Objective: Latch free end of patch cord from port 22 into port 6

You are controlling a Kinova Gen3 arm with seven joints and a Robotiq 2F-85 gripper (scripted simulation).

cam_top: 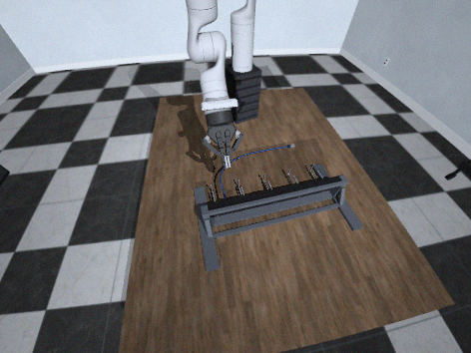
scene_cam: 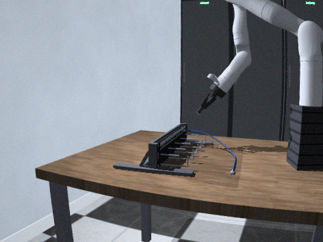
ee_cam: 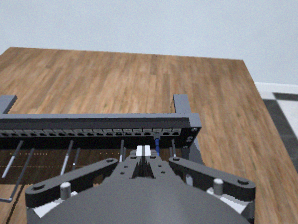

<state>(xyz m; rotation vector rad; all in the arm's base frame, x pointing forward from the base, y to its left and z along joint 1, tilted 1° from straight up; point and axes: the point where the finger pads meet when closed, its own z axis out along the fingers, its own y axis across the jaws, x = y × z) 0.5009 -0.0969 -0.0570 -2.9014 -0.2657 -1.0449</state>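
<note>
The plug lies 31 cm to the left of my hand, 23 cm behind it and 17 cm below it.
</note>
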